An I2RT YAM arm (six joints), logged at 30 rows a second.
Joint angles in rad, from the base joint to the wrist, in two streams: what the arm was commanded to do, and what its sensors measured. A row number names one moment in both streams.
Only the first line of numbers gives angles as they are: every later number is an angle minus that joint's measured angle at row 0.
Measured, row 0:
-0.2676, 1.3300, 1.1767, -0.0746, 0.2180, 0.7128
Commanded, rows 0 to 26:
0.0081, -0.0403, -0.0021, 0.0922, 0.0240, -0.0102
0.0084, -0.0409, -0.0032, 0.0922, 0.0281, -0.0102
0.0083, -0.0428, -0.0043, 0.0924, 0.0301, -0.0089
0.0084, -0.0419, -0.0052, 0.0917, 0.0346, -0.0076
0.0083, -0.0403, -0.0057, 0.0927, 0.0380, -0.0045
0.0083, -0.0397, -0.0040, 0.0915, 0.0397, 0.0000
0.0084, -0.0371, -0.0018, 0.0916, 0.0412, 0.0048
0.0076, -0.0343, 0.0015, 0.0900, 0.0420, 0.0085
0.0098, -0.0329, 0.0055, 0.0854, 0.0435, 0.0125
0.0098, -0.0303, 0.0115, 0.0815, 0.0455, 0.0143
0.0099, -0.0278, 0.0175, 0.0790, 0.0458, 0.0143
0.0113, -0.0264, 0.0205, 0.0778, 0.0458, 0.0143
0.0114, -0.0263, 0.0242, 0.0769, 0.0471, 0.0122
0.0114, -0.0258, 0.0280, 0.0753, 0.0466, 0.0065
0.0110, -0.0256, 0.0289, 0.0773, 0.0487, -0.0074
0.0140, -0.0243, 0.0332, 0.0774, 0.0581, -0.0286
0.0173, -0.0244, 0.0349, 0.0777, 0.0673, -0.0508
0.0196, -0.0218, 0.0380, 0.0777, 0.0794, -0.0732
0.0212, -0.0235, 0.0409, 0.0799, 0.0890, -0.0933
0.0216, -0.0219, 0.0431, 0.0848, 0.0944, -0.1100
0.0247, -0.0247, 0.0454, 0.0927, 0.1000, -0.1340
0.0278, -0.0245, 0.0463, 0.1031, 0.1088, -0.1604
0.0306, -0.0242, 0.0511, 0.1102, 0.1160, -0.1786
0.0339, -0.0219, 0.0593, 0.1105, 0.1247, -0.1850
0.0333, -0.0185, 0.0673, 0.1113, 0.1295, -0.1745
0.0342, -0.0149, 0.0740, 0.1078, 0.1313, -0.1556
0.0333, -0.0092, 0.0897, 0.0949, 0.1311, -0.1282
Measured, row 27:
0.0263, 0.0000, 0.0274, 0.0061, 0.0885, -0.1194
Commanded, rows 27 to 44:
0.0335, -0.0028, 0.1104, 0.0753, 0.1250, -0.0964
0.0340, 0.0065, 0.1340, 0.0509, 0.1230, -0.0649
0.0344, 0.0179, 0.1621, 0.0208, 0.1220, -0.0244
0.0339, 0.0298, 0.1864, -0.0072, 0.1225, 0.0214
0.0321, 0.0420, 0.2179, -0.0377, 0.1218, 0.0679
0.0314, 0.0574, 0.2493, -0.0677, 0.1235, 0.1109
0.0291, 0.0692, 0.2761, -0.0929, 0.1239, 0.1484
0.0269, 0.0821, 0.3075, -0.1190, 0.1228, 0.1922
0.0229, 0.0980, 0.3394, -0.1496, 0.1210, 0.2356
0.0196, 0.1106, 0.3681, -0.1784, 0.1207, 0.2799
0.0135, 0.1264, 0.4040, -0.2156, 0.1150, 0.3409
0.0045, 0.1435, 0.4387, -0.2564, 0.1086, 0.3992
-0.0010, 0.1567, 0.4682, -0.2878, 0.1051, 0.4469
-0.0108, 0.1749, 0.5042, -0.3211, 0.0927, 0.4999
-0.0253, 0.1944, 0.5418, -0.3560, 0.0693, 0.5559
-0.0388, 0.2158, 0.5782, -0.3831, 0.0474, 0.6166
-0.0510, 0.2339, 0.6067, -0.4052, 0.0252, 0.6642
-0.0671, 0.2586, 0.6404, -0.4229, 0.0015, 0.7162
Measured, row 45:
-0.0343, 0.2262, 0.5573, -0.3506, 0.0534, 0.4917
